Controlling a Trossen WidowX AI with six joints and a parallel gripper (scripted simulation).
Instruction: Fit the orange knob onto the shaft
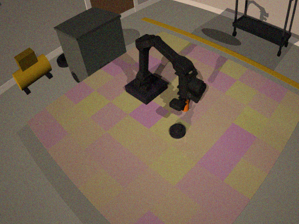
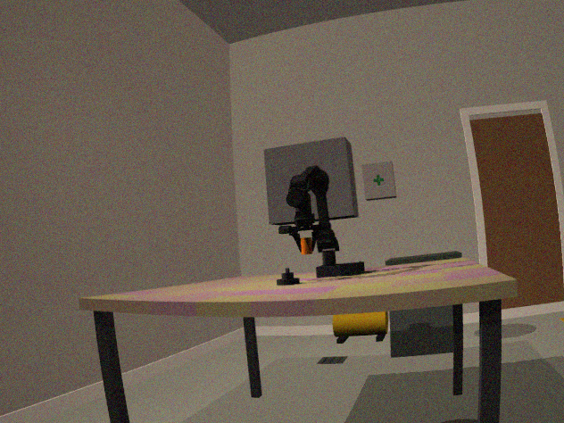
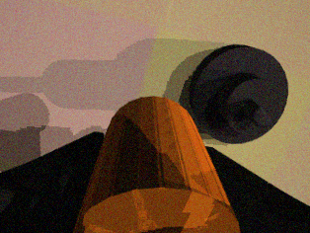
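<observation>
My gripper tip is 80 mm to the left of the D-shaped shaft and 80 mm above it. The rest, counted from my gripper tip: orange knob: 20 mm above.
</observation>
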